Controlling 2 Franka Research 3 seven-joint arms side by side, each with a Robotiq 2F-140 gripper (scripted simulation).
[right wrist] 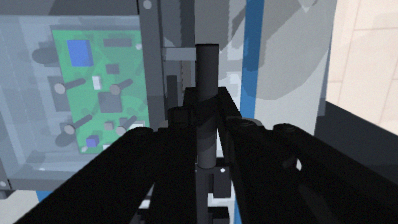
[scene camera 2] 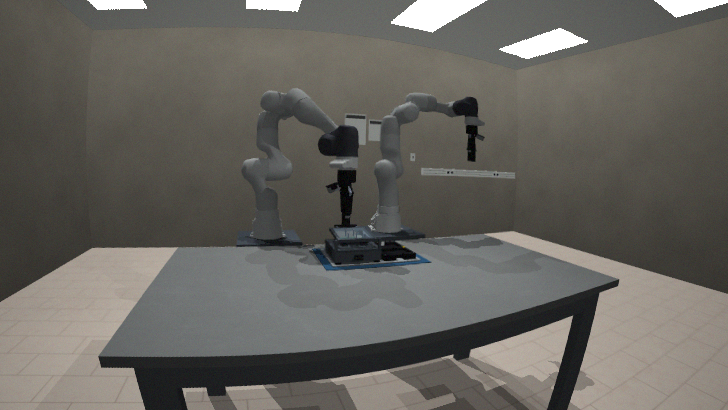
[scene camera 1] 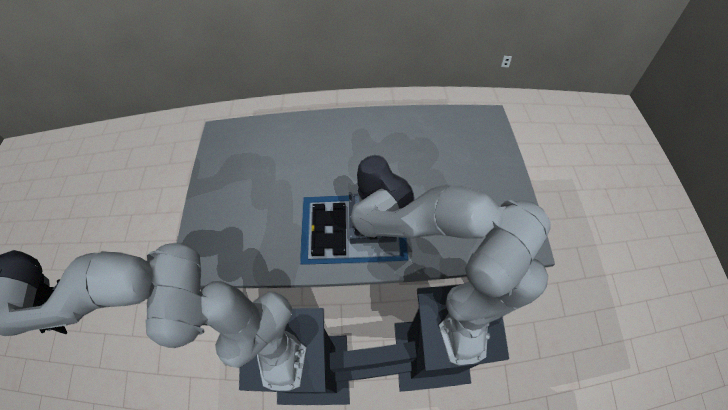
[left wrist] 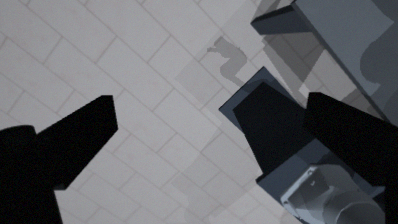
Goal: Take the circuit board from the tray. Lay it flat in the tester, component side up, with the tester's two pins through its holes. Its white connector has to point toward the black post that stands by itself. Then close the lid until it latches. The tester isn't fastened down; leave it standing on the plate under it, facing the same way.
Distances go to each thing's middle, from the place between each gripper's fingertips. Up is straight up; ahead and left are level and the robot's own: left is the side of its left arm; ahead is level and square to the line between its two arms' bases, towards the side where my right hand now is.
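From my right hand, the clear lid (right wrist: 81,81) is 3 cm below, and it's 9 cm ahead and 1 cm to the right. Then there's the black tray (scene camera 1: 320,218), which is 11 cm below that same right hand, 9 cm ahead of it and 16 cm to the left of it.
With the black tray, my left hand is 39 cm above it, 41 cm short of it and 78 cm to the left of it. The clear lid, going from my left hand again, is 31 cm below, 40 cm ahead and 95 cm to the right.
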